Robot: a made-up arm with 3 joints. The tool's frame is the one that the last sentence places.
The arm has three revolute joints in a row. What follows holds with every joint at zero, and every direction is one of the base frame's.
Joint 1 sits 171.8 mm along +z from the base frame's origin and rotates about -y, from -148.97 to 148.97 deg.
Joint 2 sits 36.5 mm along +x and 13.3 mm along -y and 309.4 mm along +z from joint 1 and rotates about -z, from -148.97 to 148.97 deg.
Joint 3 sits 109.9 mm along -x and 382.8 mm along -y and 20.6 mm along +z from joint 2 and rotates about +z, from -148.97 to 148.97 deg.
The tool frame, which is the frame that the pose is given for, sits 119.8 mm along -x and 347.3 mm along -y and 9.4 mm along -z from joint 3; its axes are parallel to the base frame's.
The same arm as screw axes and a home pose.
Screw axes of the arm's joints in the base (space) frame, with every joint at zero. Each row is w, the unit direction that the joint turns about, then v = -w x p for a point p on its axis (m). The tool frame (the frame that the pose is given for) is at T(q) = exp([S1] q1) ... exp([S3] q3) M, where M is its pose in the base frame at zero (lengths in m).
S1: w 0 -1 0 v 0.1718 0.0000 0.0000
S2: w 0 0 -1 v 0.0133 0.0365 0.0000
S3: w 0 0 1 v -0.3961 0.0734 0.0000
M: xyz -0.1932 -0.7434 0.4924 (m) quaternion w x y z 1 0 0 0
Joint limits (rad, base to tool): -2.6000..2.6000 -2.6000..2.6000 -2.6000..2.6000

